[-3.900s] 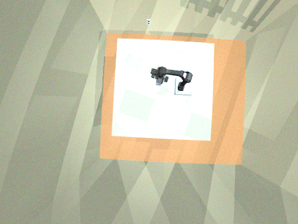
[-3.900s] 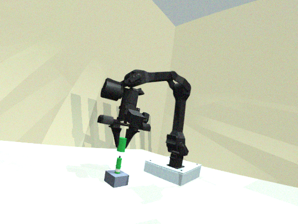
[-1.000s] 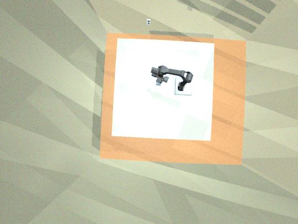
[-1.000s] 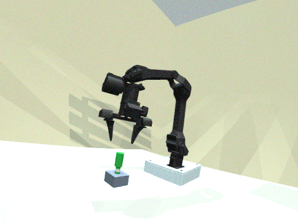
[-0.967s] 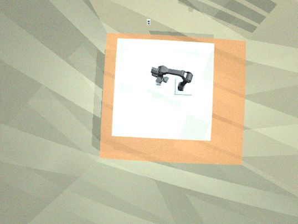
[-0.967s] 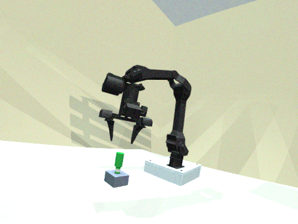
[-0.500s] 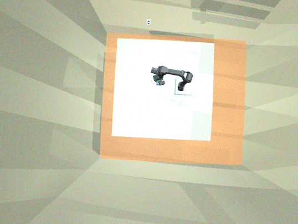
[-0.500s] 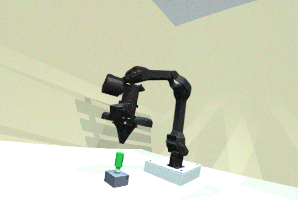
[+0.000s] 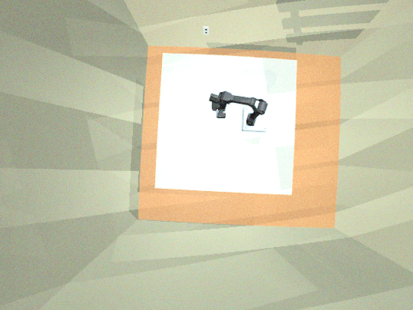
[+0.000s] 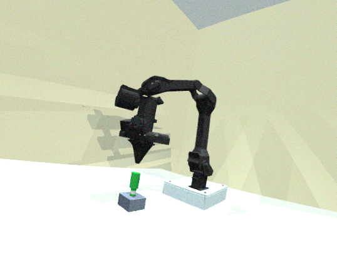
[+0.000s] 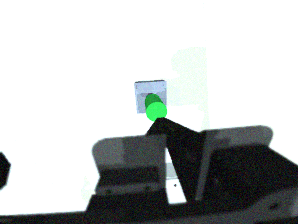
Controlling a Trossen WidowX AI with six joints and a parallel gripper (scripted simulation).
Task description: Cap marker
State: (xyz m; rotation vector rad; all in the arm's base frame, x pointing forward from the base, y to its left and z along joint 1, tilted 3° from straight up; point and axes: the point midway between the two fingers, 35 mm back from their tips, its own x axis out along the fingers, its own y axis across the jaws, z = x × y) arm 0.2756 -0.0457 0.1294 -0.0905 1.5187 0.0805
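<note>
Right now the green cap is 5 cm below my gripper tip. From my gripper tip the other things lie so: grey holder block 12 cm below.
</note>
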